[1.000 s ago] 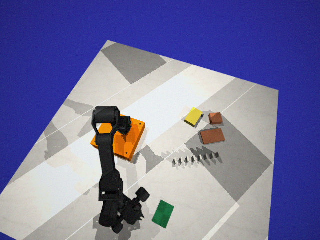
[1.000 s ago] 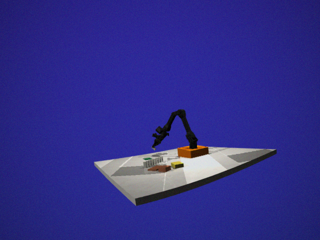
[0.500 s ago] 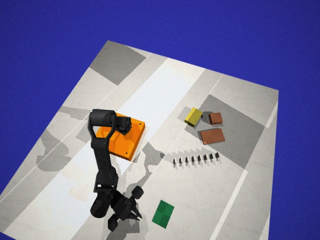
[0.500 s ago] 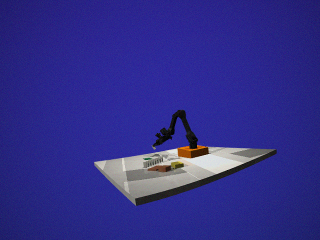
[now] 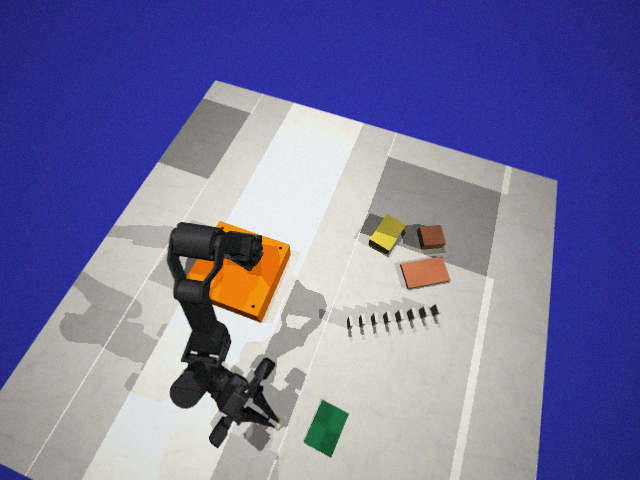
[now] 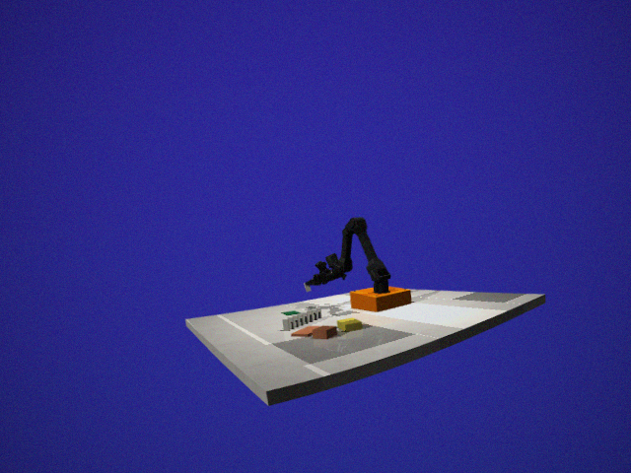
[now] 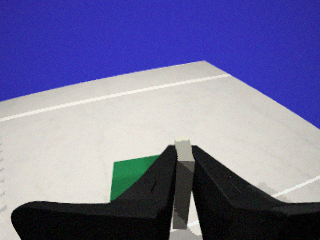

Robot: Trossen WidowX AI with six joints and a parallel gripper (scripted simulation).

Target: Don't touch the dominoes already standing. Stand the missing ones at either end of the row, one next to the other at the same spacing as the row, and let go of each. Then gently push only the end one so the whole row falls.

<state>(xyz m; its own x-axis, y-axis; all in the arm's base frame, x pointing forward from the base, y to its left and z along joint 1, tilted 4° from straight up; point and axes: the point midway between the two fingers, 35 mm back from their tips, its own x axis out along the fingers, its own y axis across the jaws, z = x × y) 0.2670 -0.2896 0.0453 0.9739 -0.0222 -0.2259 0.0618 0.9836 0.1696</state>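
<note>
Now: gripper tip 10 cm short of the flat green piece, 4 cm to the right of it and 14 cm above it. From my gripper tip the other things lie so: yellow block (1 cm behind, 59 cm to the left, 12 cm below); then brown block (11 cm ahead, 65 cm to the left, 12 cm below); then flat orange block (14 cm ahead, 54 cm to the left, 13 cm below).
</note>
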